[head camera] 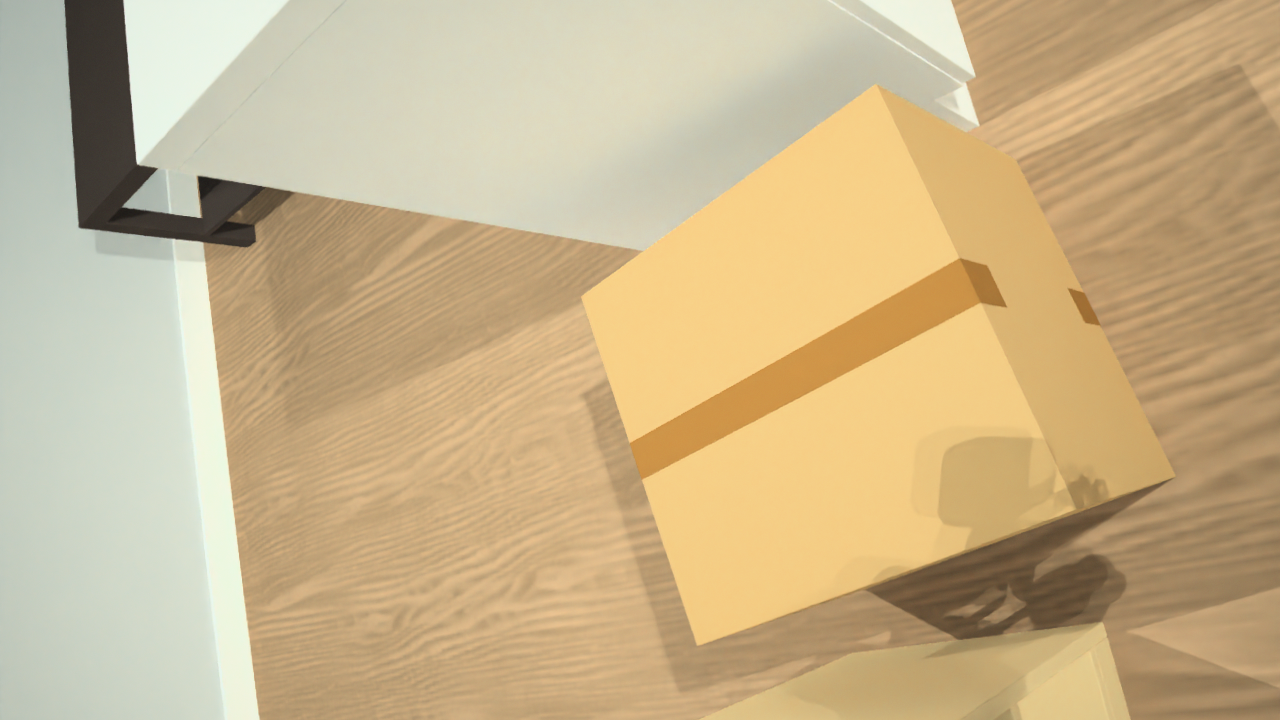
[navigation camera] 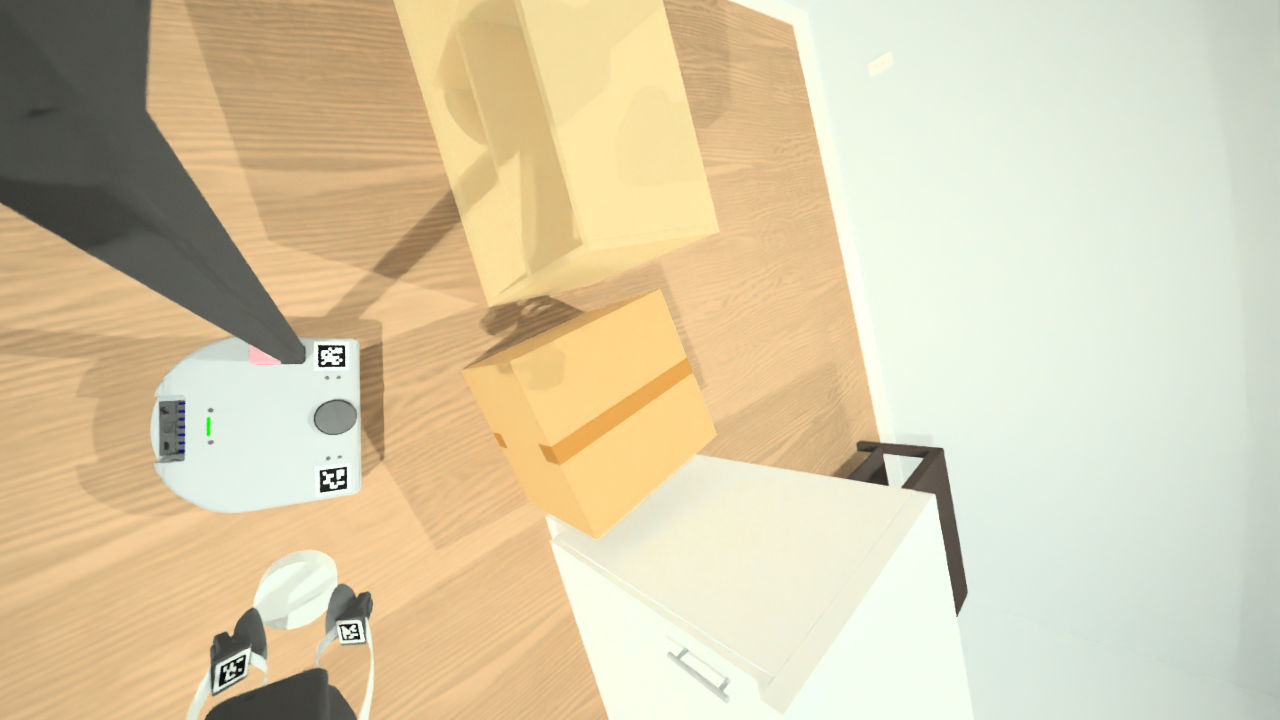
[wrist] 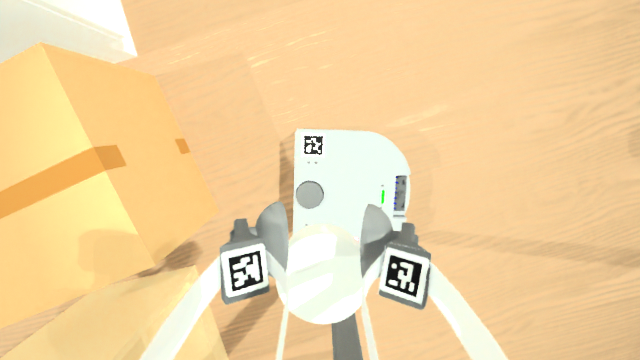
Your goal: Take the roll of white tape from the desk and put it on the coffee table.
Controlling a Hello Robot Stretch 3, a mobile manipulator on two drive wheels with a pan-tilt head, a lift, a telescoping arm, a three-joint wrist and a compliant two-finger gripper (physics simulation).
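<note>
The roll of white tape is between the two fingertips of my gripper. The gripper is shut on it, with one dark rubber fingertip against each side. The roll is held up in the air; in the wrist view my base shows far below it. In the navigation camera view, gripper and roll are at the lower left, beside my base. Neither shows in the head camera view. I cannot make out a desk or a coffee table for certain in any view.
A taped cardboard box stands against a white cabinet. Pale yellow furniture stands on the box's other side. A dark-framed piece is by the wall. My base stands near the box.
</note>
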